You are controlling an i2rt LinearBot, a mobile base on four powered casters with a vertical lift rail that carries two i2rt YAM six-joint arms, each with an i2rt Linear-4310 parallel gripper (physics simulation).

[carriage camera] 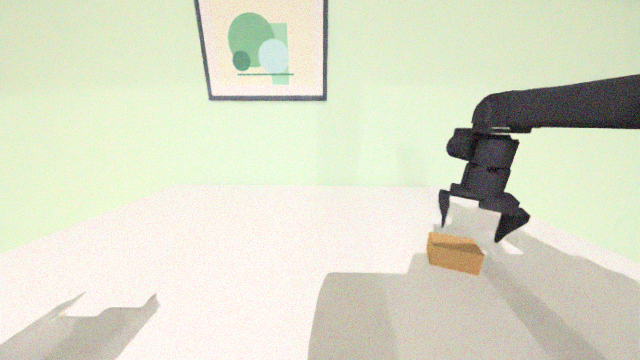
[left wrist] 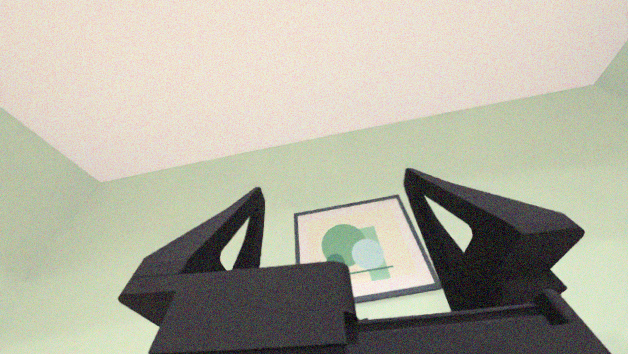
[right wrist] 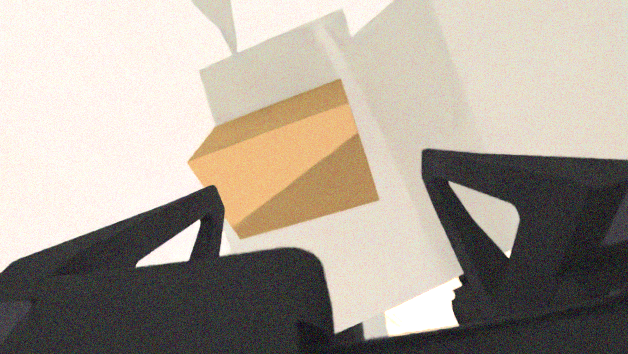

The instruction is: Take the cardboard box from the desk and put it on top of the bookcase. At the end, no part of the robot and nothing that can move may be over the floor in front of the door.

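Frame: origin at the left arm's base, x left, y back, z up, level; centimetres.
Where they show: left gripper, fingertip midpoint: (left wrist: 332, 185); right gripper, fingertip midpoint: (carriage camera: 467, 233) (right wrist: 318, 180).
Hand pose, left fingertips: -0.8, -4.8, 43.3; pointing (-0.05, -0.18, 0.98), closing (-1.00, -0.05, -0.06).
Observation:
After its pixels a point has its place, as x, y, z.
A small orange-brown cardboard box (carriage camera: 455, 256) {-61.8, -27.8, 14.5} (right wrist: 295, 150) {-64.8, -31.6, 16.1} sits on the pale desk (carriage camera: 250, 235) {-12.9, -39.5, 11.1} (right wrist: 90, 100) {-54.9, -42.0, 11.1}, right of the middle in the carriage view. My right gripper (carriage camera: 469, 234) {-65.4, -30.5, 18.3} (right wrist: 318, 180) {-65.4, -30.5, 18.3} is open and empty, pointing down above the desk at the box. In the right wrist view the box shows between and beyond the fingertips, nearer the left finger, whose tip overlaps its lower left edge; contact cannot be told. My left gripper (left wrist: 332, 185) {-0.8, -4.8, 43.3} is open and empty, pointing up toward the wall and ceiling. The bookcase and the door do not show in these views.
A framed picture (carriage camera: 265, 87) {-6.8, -85.0, 57.6} (left wrist: 405, 235) {-29.5, -85.3, 74.8} hangs on the green wall (carriage camera: 390, 60) {-62.8, -87.9, 69.1} (left wrist: 200, 200) {79.5, -86.5, 120.4} behind the desk. The ceiling (left wrist: 300, 65) {1.8, -36.3, 159.7} shows in the left wrist view. Shadows of the robot (carriage camera: 355, 320) fall across the desk around the box.

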